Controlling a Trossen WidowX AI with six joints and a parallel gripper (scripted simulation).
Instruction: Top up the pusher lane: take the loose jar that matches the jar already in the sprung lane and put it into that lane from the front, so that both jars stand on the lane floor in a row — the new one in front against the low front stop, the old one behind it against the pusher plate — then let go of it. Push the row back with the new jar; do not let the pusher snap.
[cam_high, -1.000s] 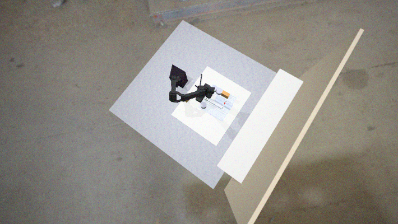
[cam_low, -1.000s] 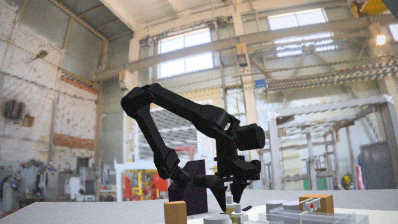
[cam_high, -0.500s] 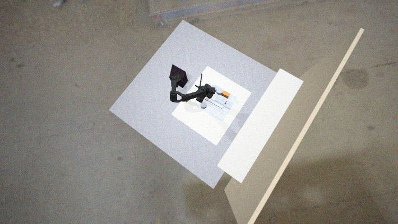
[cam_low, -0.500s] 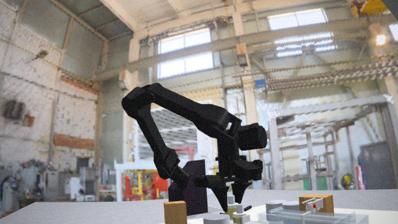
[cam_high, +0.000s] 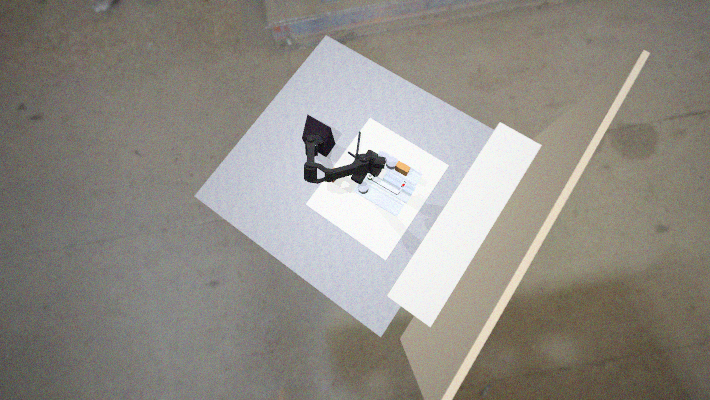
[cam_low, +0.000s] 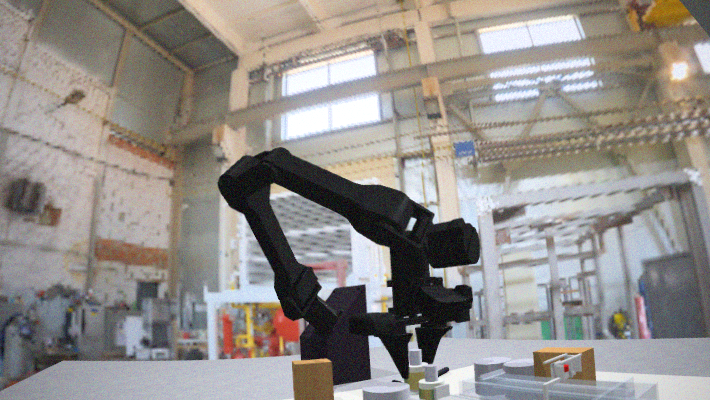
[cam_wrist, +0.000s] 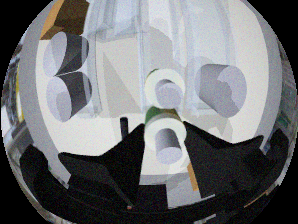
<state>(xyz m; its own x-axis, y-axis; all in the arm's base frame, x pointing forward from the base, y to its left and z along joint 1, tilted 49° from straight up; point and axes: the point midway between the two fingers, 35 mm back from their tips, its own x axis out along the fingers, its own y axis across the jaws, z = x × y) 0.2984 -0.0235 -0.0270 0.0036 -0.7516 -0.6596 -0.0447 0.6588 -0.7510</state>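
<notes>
My gripper tip is 17 cm short of the clear pusher lane unit, 3 cm to the right of it and 3 cm above it. Also, from my gripper tip: red mark (22 cm ahead, 4 cm to the left, 2 cm above); then brown box (16 cm ahead, 13 cm to the left, 1 cm below).
</notes>
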